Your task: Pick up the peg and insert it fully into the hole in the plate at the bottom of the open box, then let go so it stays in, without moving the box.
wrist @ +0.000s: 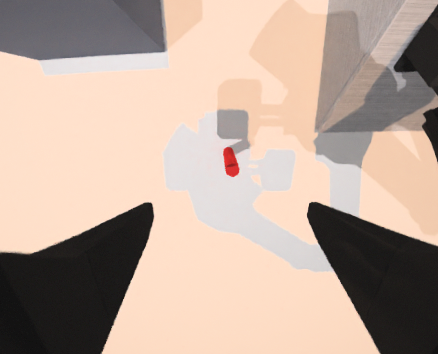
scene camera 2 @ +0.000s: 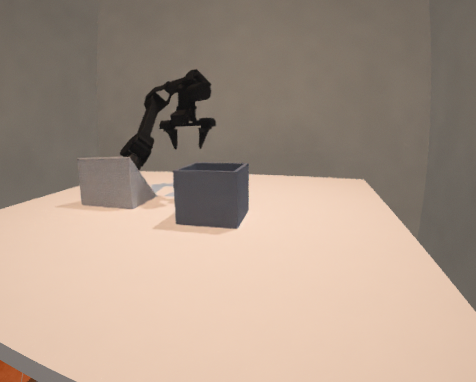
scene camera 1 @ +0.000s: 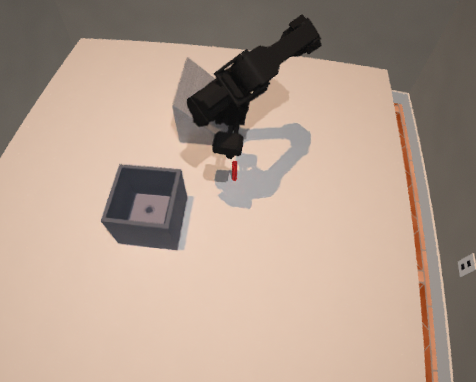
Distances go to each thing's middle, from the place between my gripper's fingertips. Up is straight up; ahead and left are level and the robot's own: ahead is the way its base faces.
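Labels:
Light grey plate [scene camera 1: 147, 208]: 14 cm ahead of my hand, 21 cm to the right, 13 cm below. Dark blue-grey box [scene camera 1: 130, 179]: my gripper 14 cm short of it, 21 cm to the left of it, 10 cm above it.

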